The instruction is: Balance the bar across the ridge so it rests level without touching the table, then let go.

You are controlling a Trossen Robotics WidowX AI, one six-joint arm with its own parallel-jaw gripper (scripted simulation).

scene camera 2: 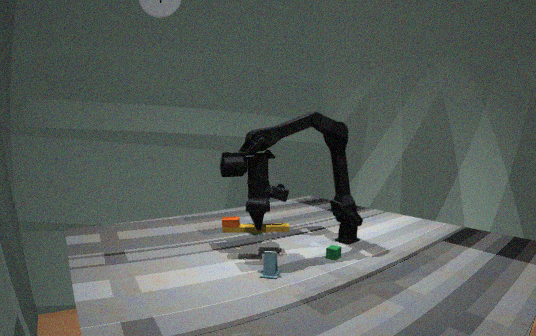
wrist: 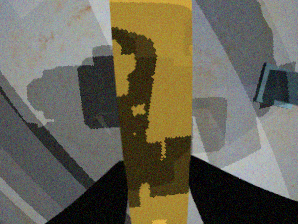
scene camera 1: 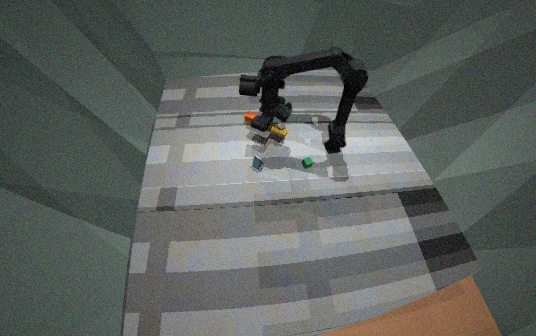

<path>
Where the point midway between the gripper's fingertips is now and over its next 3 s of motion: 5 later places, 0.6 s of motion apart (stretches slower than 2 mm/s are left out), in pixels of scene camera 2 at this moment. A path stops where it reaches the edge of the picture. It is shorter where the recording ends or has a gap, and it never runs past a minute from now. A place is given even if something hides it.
My gripper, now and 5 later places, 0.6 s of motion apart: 259, 228; 260, 216; 261, 217; 261, 219; 261, 221; 260, 222
</path>
